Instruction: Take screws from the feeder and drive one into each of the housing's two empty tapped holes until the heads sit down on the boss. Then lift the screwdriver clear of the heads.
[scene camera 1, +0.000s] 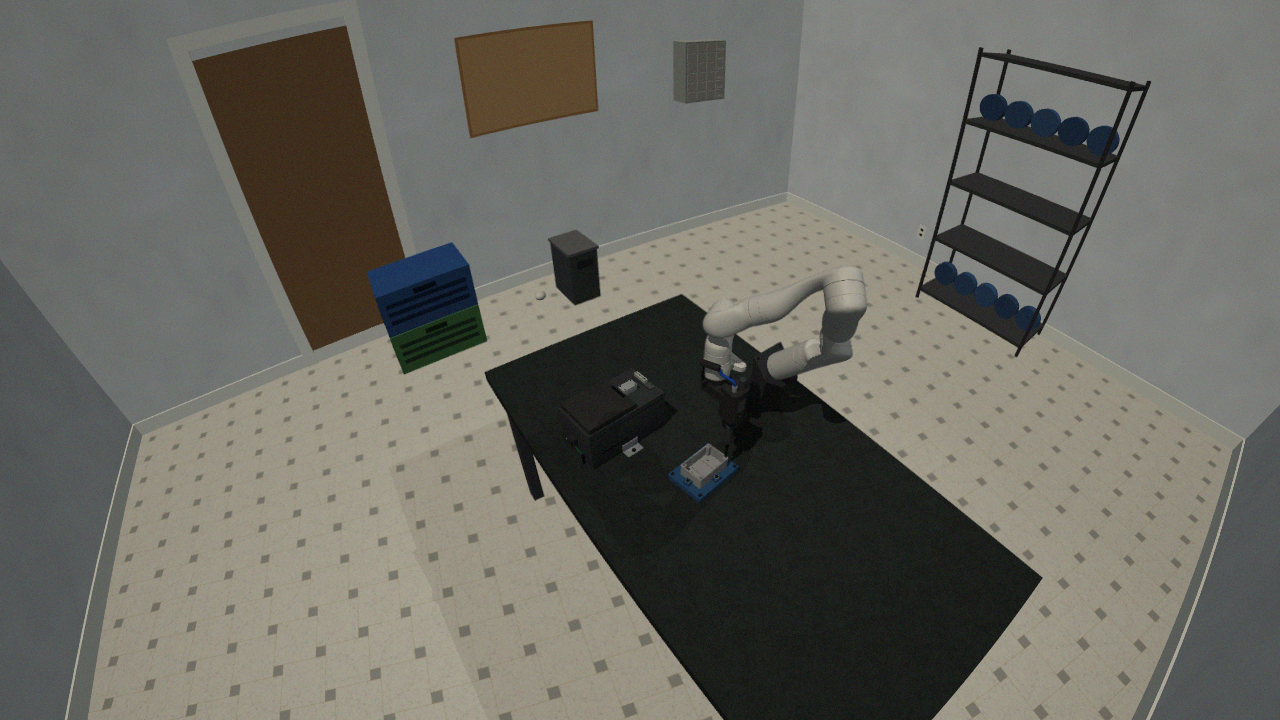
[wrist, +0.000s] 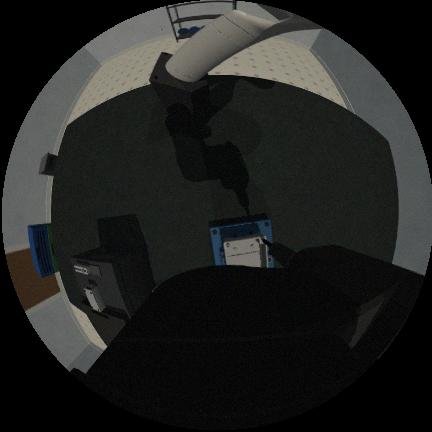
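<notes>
The light grey open-topped housing (scene camera 1: 699, 479) (wrist: 243, 256) sits on a blue fixture plate (scene camera 1: 677, 479) (wrist: 216, 243) on the table. My dark screwdriver (scene camera 1: 727, 448) (wrist: 265, 242) points down, its tip at the housing's corner nearest the robot base. Whether the tip touches the corner boss, and whether a screw is on the bit or in the hole, is too small and dark to tell. The black screw feeder (scene camera 1: 597, 409) (wrist: 111, 267) stands apart from the housing, to its left. The arm's body hides the housing's lower part in the wrist view.
The black table top (scene camera 1: 832, 555) (wrist: 320, 180) carries the feeder, the fixture and the arm's base (scene camera 1: 768, 365) (wrist: 165, 75). A small light bracket (scene camera 1: 631, 446) sticks out from the feeder's side facing the fixture. Blue and green crates (scene camera 1: 427, 307), a bin (scene camera 1: 575, 268) and a shelf rack (scene camera 1: 1020, 261) stand off the table.
</notes>
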